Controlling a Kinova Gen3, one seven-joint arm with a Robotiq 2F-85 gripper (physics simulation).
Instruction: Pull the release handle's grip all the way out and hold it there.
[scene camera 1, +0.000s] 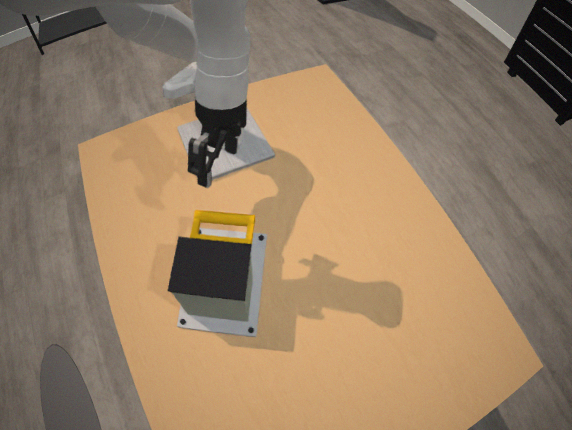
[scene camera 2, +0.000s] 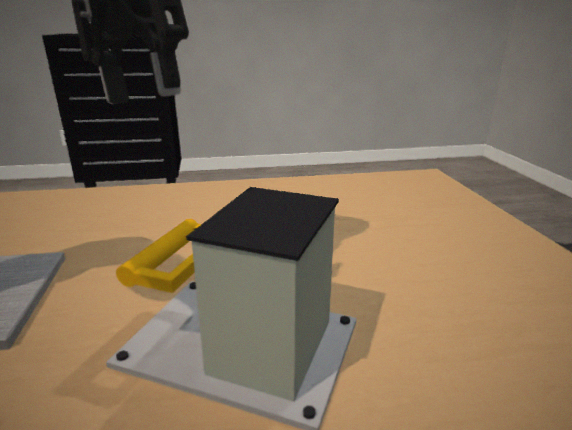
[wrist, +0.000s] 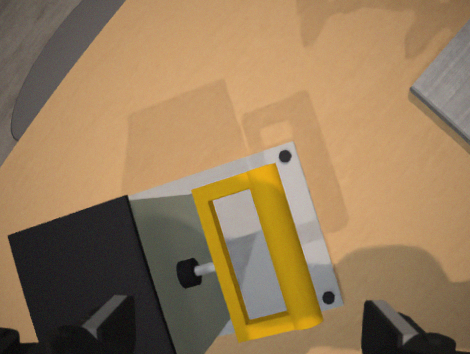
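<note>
The release handle has a yellow rectangular grip (scene camera 1: 224, 218) (scene camera 2: 160, 246) (wrist: 286, 240) with a thick round outer bar. A short pale rod (wrist: 204, 269) runs from its inner bar into a black collar (wrist: 189, 273) on the grey-green box (scene camera 1: 215, 305) (scene camera 2: 250, 310) (wrist: 160, 250). The box has a black top and stands on a pale bolted plate (scene camera 1: 257, 280) (scene camera 2: 165, 350) (wrist: 299, 200). My gripper (scene camera 1: 218, 166) (scene camera 2: 144, 97) (wrist: 248, 325) is open and empty, high above the grip and on its outer side, touching nothing. In the wrist view its fingers show at the bottom, left and right of the grip.
The arm's grey base slab (scene camera 1: 255, 145) (scene camera 2: 25, 285) (wrist: 450, 85) lies on the wooden table (scene camera 1: 375, 225) (scene camera 2: 425, 240) (wrist: 175, 50), on the grip's outer side. A black drawer cabinet (scene camera 1: 550, 55) (scene camera 2: 120, 110) stands beyond the table. A dark grey round shape (scene camera 1: 65, 390) (wrist: 45, 65) is beside the table.
</note>
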